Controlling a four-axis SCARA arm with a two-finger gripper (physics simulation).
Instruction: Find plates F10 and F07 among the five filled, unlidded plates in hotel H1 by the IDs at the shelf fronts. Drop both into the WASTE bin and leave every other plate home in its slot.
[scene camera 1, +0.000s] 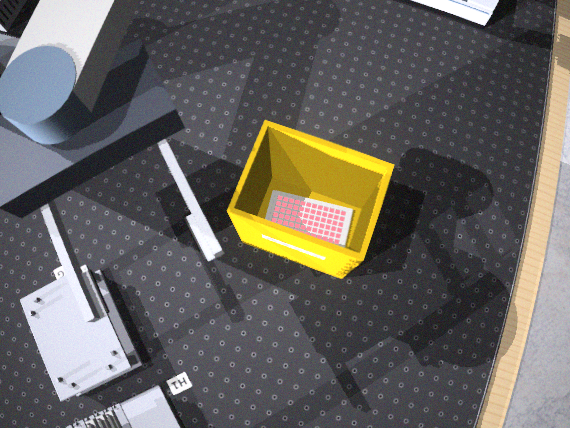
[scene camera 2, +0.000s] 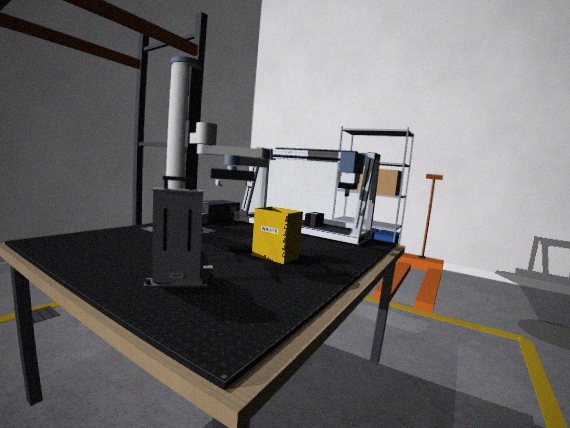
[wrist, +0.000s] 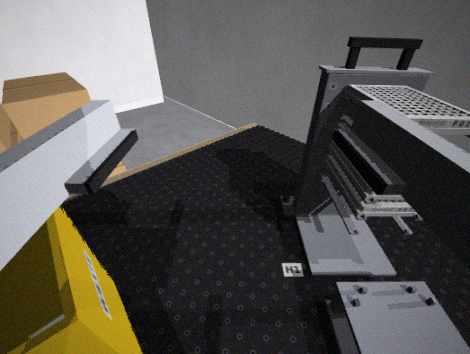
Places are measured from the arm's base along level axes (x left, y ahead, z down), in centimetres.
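Pixels of known places: gripper, fingertip midpoint: (scene camera 1: 155, 287) (scene camera 2: 236, 184) (wrist: 235, 119).
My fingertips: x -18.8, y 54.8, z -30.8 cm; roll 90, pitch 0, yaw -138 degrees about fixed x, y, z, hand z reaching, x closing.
For each thing: its top centre in the pictures, then the offset to it from my fingertips. "pt": a spot on its surface instead.
- yellow WASTE bin, middle of its top: (scene camera 1: 312, 187) (scene camera 2: 279, 209) dx +16.2, dy +9.8, dz +9.5 cm
- plate with pink wells, middle of its top: (scene camera 1: 306, 224) dx +15.9, dy +10.1, dz +27.4 cm
- light grey platform with small pegs, middle of its top: (scene camera 1: 69, 333) dx -11.2, dy -16.4, dz +22.5 cm
- H1 label, surface spot: (scene camera 1: 179, 383) (wrist: 292, 269) pt dx -13.0, dy -0.1, dz +29.5 cm
The yellow WASTE bin (scene camera 1: 252, 235) (scene camera 2: 267, 247) (wrist: 75, 260) stands upright on the table. A plate with pink wells (scene camera 1: 320, 220) lies on its floor, its ID not visible. My gripper (scene camera 1: 154, 284) (wrist: 235, 119) is open and empty, above the table between bin and hotel. Hotel H1 (scene camera 1: 150, 407) (scene camera 2: 177, 225) (wrist: 327, 100) is a dark grey tower with a top handle. In the wrist view its top plate (wrist: 410, 102) has an ID starting with F0, last character unclear. Lower plates (wrist: 390, 206) are partly hidden by the right finger, their IDs unreadable.
A light grey platform with small pegs (scene camera 1: 75, 345) (wrist: 405, 320) stands beside H1, under one finger in scene camera 1. The H1 label (scene camera 1: 179, 383) (wrist: 292, 270) lies by the hotel. A white gantry frame (scene camera 2: 367, 210) stands behind the bin. The wooden table edge (scene camera 1: 530, 250) (scene camera 2: 115, 345) borders the black mat.
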